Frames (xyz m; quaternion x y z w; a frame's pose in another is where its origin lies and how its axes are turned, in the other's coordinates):
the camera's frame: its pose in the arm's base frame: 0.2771 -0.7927 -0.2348 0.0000 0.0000 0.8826 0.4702
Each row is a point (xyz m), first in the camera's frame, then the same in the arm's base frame.
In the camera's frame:
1: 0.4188 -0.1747 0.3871
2: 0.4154 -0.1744 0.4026
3: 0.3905 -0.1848 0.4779
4: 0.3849 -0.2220 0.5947
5: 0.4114 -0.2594 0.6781
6: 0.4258 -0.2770 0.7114
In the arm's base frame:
1: 0.1885 -0.3477 0.1523
2: 0.1901 -0.3507 0.1678
3: 0.2126 -0.3655 0.2431
4: 0.2466 -0.3494 0.3599
5: 0.2629 -0.3066 0.4433
6: 0.2695 -0.2848 0.4766

